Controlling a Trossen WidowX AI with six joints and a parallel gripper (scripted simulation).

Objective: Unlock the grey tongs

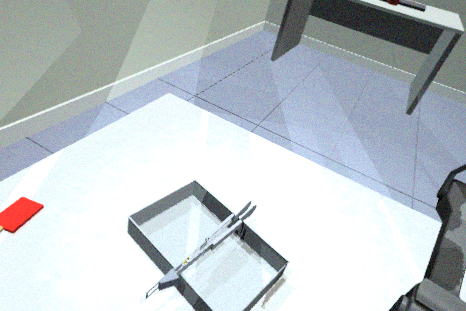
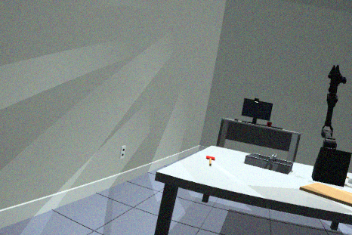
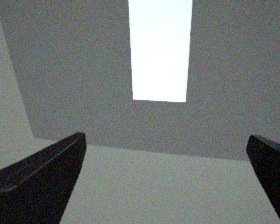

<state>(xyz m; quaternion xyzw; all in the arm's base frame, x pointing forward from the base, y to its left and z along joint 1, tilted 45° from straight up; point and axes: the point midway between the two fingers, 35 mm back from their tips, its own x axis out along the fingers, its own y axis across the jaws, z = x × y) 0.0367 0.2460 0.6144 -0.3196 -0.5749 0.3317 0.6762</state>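
The grey roasting tin is 370 mm ahead of my gripper tip, 140 mm to the left of it and 760 mm below it. Also, from my gripper tip: yellow lock piece 370 mm ahead, 220 mm to the left, 720 mm below; then wooden board 10 mm behind, 620 mm to the left, 780 mm below; then red object 730 mm ahead, 380 mm to the left, 790 mm below.
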